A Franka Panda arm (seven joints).
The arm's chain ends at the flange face. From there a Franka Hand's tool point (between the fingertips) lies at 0.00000 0.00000 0.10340 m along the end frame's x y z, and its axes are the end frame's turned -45 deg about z.
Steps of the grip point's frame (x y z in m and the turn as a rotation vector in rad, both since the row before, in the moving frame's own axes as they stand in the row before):
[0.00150 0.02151 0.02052 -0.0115 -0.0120 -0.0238]
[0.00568 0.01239 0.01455 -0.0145 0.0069 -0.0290]
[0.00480 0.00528 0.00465 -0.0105 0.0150 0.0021]
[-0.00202 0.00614 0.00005 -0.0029 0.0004 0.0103]
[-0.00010 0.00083 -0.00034 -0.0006 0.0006 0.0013]
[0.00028 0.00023 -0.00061 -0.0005 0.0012 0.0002]
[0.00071 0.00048 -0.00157 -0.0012 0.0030 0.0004]
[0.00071 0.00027 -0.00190 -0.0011 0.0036 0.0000]
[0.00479 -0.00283 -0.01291 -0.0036 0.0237 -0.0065]
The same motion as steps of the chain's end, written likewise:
[0.01629 0.01243 0.02053 -0.0166 -0.0004 -0.0238]
[0.01120 0.00421 0.01456 -0.0054 0.0151 -0.0290]
[0.00526 0.00067 0.00467 0.0032 0.0180 0.0021]
[0.00267 0.00559 0.00005 -0.0018 0.0023 0.0103]
[0.00043 0.00066 -0.00034 0.0000 0.0008 0.0013]
[0.00024 0.00002 -0.00061 0.0005 0.0012 0.0002]
[0.00053 -0.00003 -0.00157 0.0013 0.0030 0.0004]
[0.00035 -0.00013 -0.00190 0.0018 0.0033 0.0000]
[-0.00061 -0.00391 -0.01288 0.0142 0.0193 -0.0065]

